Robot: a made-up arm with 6 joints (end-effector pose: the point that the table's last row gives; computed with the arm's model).
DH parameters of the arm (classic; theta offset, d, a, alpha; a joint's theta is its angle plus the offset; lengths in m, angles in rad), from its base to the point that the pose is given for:
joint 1: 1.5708 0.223 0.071 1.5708
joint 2: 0 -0.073 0.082 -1.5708
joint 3: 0 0.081 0.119 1.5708
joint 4: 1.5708 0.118 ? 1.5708
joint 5: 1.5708 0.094 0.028 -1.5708
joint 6: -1.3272 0 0.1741 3.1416
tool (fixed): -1.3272 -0.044 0 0
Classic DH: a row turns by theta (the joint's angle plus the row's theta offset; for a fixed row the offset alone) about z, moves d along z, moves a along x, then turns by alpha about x.
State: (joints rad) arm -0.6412 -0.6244 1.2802 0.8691 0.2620 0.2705
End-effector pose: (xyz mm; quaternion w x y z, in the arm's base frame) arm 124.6 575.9 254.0 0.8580 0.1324 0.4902 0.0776
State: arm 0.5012 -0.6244 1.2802 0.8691 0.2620 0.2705
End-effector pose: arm -472.1 352.5 254.0 0.6798 -0.1537 0.4840 0.5291
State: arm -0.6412 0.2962 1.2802 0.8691 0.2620 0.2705
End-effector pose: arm 0.0 409.0 611.9 0.8518 0.4034 0.1836 0.2792
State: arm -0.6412 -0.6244 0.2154 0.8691 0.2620 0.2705
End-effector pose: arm 393.3 382.8 249.7 0.9113 0.1452 0.1776 -0.3420
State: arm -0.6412 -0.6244 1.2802 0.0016 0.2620 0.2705
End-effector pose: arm -11.3 587.1 94.6 0.8919 -0.2604 0.3358 0.1544
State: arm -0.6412 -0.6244 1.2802 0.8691 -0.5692 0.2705
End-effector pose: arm 207.0 558.7 304.8 0.9614 0.2439 0.1230 -0.0334
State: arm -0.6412 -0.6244 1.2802 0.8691 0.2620 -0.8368
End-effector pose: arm 36.3 476.8 380.2 0.6890 0.3704 0.3474 0.5171
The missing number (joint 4, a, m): 0.116
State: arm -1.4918 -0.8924 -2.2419 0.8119 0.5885 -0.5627
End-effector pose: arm 262.1 -41.4 523.2 0.2910 -0.3671 -0.4031 -0.7862
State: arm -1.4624 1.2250 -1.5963 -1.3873 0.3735 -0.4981
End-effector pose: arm 237.1 -146.3 157.2 0.4018 0.6598 0.4674 -0.4299
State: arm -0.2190 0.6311 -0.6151 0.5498 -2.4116 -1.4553
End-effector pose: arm 259.8 -14.8 464.6 0.5895 -0.6084 -0.4231 -0.3215
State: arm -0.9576 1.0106 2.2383 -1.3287 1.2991 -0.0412
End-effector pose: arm 2.9 377.1 148.3 0.8623 -0.4259 -0.2221 -0.1600
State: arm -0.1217 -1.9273 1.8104 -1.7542 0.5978 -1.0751
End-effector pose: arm -292.0 -50.3 237.6 0.4208 0.6513 -0.4640 -0.4282
